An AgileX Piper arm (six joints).
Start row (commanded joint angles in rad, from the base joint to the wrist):
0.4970, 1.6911, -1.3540, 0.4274, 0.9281, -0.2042
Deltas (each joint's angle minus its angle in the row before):
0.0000, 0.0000, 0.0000, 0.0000, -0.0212, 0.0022
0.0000, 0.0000, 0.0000, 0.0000, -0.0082, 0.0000
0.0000, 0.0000, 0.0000, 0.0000, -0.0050, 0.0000
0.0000, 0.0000, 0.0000, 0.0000, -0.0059, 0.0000
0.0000, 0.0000, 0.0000, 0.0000, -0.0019, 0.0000
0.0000, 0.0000, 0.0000, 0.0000, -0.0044, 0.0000
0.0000, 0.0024, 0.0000, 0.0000, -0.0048, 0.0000
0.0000, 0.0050, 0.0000, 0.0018, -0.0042, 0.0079
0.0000, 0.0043, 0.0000, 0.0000, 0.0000, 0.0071
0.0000, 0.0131, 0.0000, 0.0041, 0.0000, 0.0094
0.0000, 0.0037, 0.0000, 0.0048, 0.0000, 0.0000
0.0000, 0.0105, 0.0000, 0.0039, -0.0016, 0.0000
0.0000, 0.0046, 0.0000, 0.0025, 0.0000, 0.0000
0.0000, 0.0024, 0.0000, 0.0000, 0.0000, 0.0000
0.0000, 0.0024, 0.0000, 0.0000, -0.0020, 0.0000
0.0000, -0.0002, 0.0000, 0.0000, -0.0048, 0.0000
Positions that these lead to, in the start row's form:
0.4970, 1.6911, -1.3540, 0.4274, 0.9069, -0.2020
0.4970, 1.6911, -1.3540, 0.4274, 0.8987, -0.2020
0.4970, 1.6911, -1.3540, 0.4274, 0.8937, -0.2020
0.4970, 1.6911, -1.3540, 0.4274, 0.8878, -0.2020
0.4970, 1.6911, -1.3540, 0.4274, 0.8859, -0.2020
0.4970, 1.6911, -1.3540, 0.4274, 0.8815, -0.2020
0.4970, 1.6935, -1.3540, 0.4274, 0.8767, -0.2020
0.4970, 1.6985, -1.3540, 0.4292, 0.8725, -0.1941
0.4970, 1.7028, -1.3540, 0.4292, 0.8725, -0.1870
0.4970, 1.7159, -1.3540, 0.4333, 0.8725, -0.1776
0.4970, 1.7196, -1.3540, 0.4381, 0.8725, -0.1776
0.4970, 1.7301, -1.3540, 0.4420, 0.8709, -0.1776
0.4970, 1.7347, -1.3540, 0.4445, 0.8709, -0.1776
0.4970, 1.7371, -1.3540, 0.4445, 0.8709, -0.1776
0.4970, 1.7395, -1.3540, 0.4445, 0.8689, -0.1776
0.4970, 1.7393, -1.3540, 0.4445, 0.8641, -0.1776

